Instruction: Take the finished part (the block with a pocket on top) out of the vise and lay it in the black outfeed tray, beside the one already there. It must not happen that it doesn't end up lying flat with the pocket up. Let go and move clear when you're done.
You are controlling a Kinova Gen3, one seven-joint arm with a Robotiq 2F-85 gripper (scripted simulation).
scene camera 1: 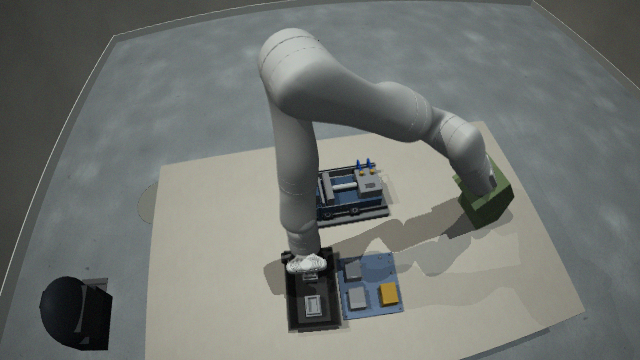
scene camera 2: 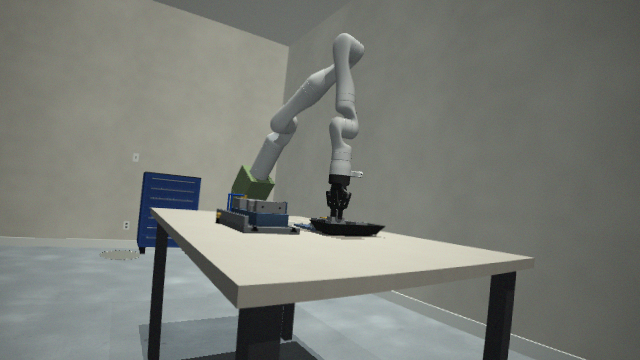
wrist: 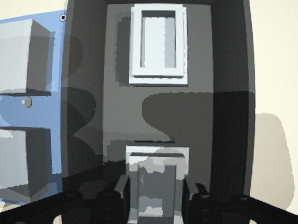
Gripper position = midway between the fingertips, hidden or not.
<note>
I see my gripper (scene camera 2: 335,220), a blue vise (scene camera 1: 348,195) and a blue plate (scene camera 1: 376,271).
My gripper shows as well in the wrist view (wrist: 156,189).
</note>
